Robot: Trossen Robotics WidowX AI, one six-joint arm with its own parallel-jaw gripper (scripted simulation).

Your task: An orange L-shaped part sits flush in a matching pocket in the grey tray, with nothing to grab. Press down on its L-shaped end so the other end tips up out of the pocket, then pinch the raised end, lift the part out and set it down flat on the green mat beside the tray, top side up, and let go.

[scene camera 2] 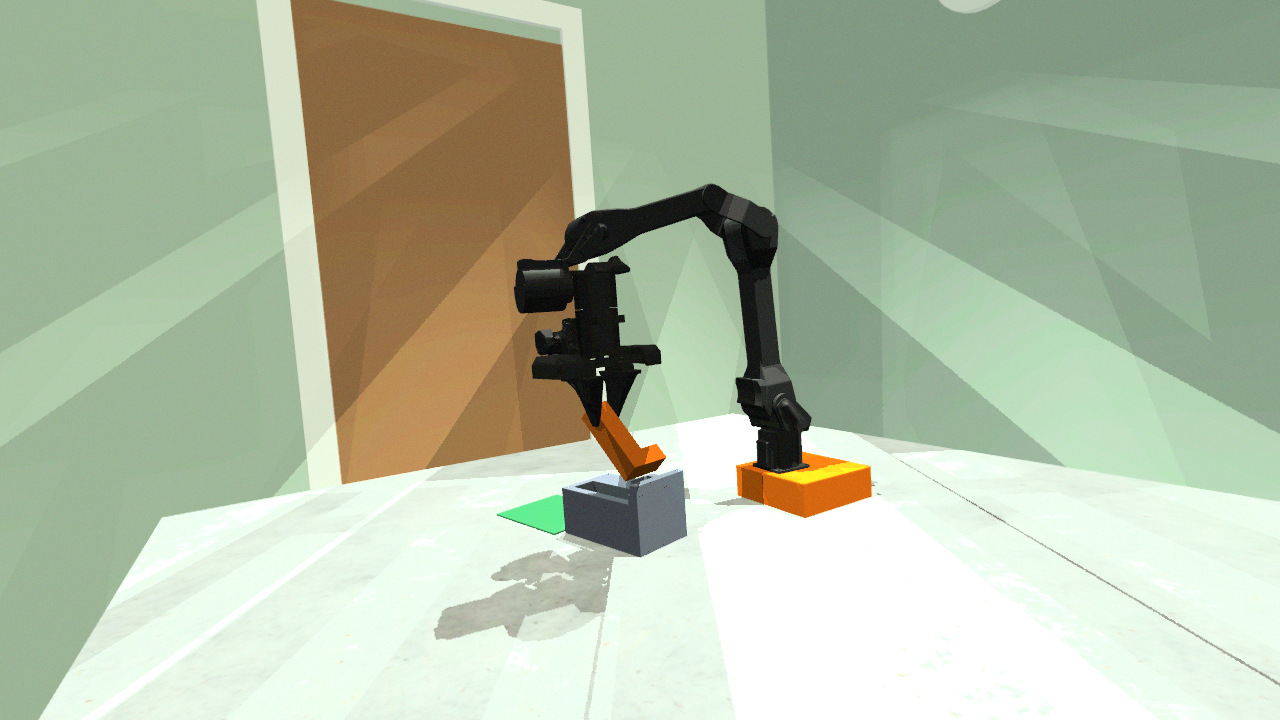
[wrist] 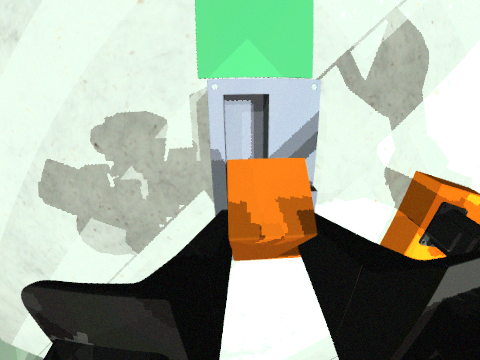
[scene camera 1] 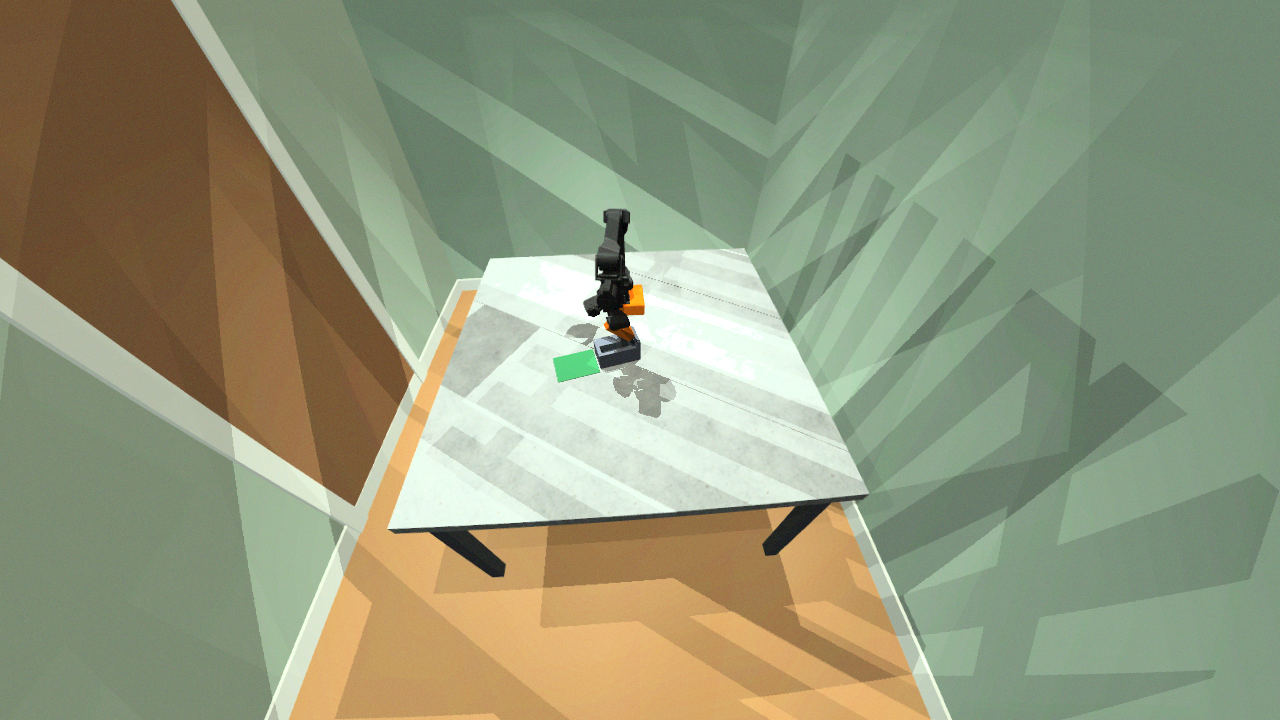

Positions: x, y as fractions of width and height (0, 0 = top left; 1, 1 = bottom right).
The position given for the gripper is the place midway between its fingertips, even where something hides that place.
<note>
The gripper (scene camera 2: 0.47, 0.59) carries an orange L-shaped part (scene camera 2: 0.49, 0.64). Also in view: a green mat (scene camera 2: 0.43, 0.71).
The orange L-shaped part is seen too in the wrist view (wrist: 0.56, 0.59). The gripper also shows in the wrist view (wrist: 0.55, 0.60) and in scene camera 1 (scene camera 1: 0.48, 0.45). The green mat is seen too in scene camera 1 (scene camera 1: 0.44, 0.51).
</note>
